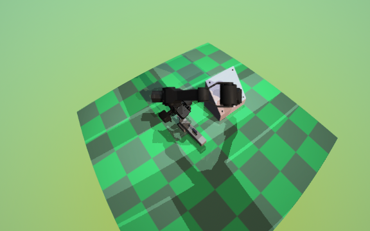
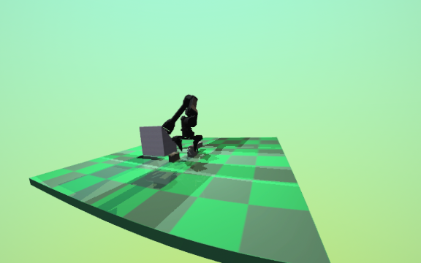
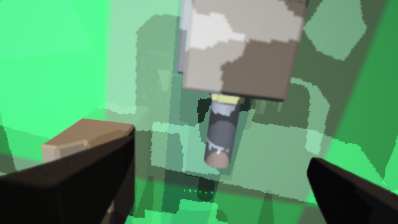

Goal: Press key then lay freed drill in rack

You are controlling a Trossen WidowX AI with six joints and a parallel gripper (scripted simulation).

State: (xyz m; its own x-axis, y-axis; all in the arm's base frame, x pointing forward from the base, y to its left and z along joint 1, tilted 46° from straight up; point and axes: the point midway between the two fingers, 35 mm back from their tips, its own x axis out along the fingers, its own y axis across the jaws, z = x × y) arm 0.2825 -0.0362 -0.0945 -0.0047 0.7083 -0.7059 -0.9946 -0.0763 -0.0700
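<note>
The drill is 60 mm to the left of my gripper tip and 10 mm behind it. From my gripper tip the other things lie so: rack: 70 mm behind, 50 mm to the right, 20 mm below; dark key: 150 mm to the left, 20 mm behind, 10 mm above; long grey block: 120 mm to the left, 10 mm behind.
</note>
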